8 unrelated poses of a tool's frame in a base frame.
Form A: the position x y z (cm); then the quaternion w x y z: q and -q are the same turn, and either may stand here.
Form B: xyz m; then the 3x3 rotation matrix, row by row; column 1 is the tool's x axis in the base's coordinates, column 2 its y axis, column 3 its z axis. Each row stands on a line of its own. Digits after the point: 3 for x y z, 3 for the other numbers.
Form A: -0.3 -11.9 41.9 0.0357 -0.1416 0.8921 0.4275
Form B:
-0.003 -0.119 0.419
-0.957 -0.283 -0.057
-0.222 0.594 0.773
-0.185 0.753 -0.632

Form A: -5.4 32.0 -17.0 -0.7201 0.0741 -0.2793 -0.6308
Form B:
-0.054 0.320 -0.170
0.048 -0.950 0.309
0.867 0.193 0.459
-0.496 0.246 0.833

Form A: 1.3 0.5 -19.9 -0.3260 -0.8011 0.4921 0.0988
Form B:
0.013 0.005 -0.199
0.496 -0.724 -0.479
-0.853 -0.303 -0.425
0.163 0.620 -0.768

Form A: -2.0 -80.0 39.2 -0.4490 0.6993 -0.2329 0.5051
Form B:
-0.020 -0.800 0.392
0.381 0.128 0.916
-0.779 -0.488 0.393
0.497 -0.863 -0.087

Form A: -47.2 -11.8 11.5 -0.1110 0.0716 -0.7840 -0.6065
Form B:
-0.472 -0.118 0.115
-0.965 -0.247 0.087
0.022 0.254 0.967
-0.261 0.935 -0.240

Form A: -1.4 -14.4 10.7 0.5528 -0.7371 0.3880 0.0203
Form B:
-0.014 -0.144 0.107
0.698 -0.595 0.399
-0.550 -0.088 0.831
-0.459 -0.799 -0.388

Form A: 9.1 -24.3 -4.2 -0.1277 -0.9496 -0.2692 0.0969
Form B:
0.091 -0.243 -0.042
0.836 0.536 -0.115
0.487 -0.822 -0.295
-0.253 0.190 -0.949

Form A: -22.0 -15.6 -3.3 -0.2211 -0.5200 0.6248 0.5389
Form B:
-0.220 -0.156 -0.033
-0.361 -0.411 -0.837
-0.888 -0.122 0.443
-0.284 0.903 -0.321

